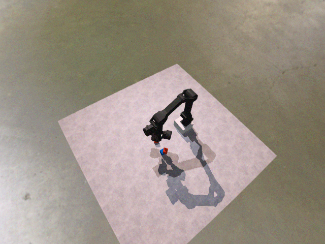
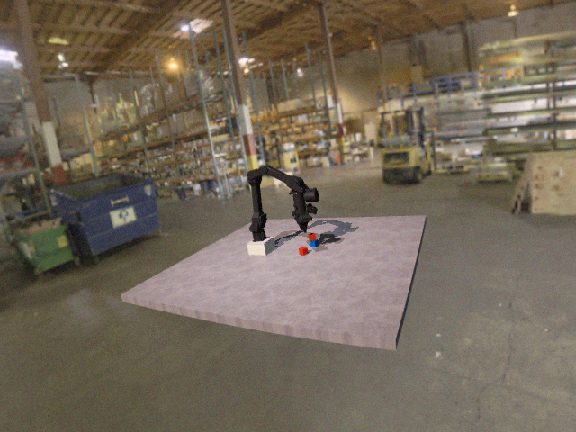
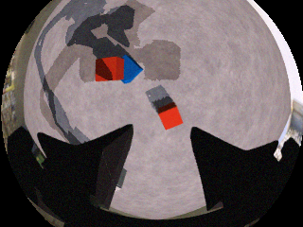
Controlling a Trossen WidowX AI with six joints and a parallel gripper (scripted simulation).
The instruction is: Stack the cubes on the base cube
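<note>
Right now my gripper tip is 100 mm above the blue cube, 80 mm to the right of it and 20 mm short of it.
</note>
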